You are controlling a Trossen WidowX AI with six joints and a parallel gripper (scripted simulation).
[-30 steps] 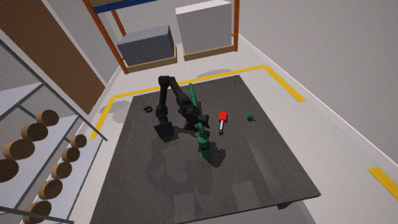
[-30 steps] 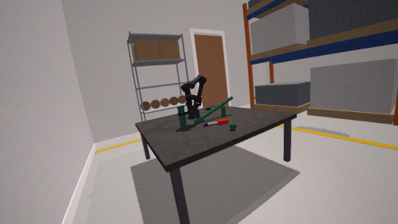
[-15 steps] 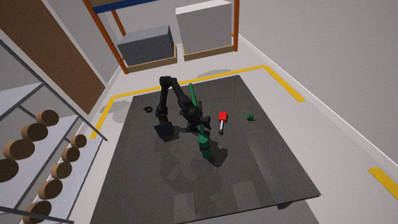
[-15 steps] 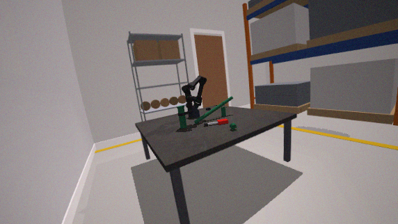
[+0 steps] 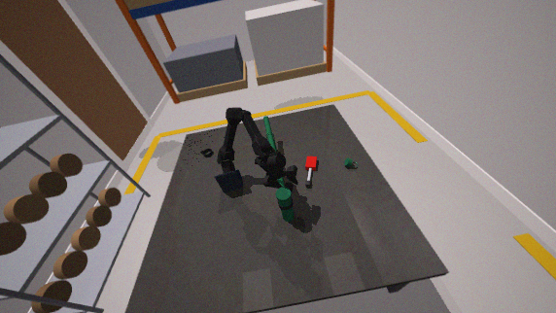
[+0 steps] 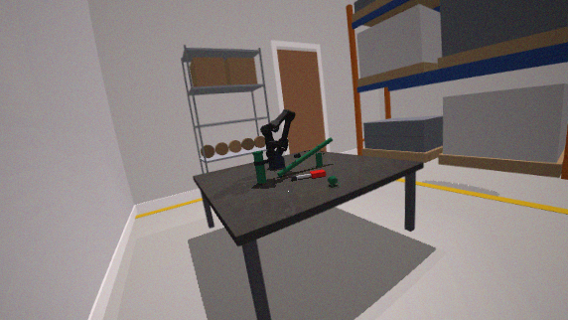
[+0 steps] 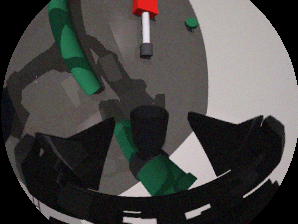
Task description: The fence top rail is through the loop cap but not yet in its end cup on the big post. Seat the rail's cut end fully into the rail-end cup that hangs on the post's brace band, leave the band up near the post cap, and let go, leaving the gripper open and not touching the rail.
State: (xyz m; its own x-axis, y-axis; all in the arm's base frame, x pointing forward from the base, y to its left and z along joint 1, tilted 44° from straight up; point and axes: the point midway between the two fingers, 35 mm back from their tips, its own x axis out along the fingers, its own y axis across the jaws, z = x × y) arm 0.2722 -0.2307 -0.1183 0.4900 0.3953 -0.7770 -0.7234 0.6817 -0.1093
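My gripper tip is now 2 cm past the dark rail-end cup and 2 cm to the left of it. From my gripper tip the other things lie so: small green fitting (42 cm ahead, 9 cm to the left, 12 cm below); then red-handled tool (16 cm ahead, 13 cm to the left, 12 cm below); then short green line post (1 cm ahead, 43 cm to the left, 3 cm below).
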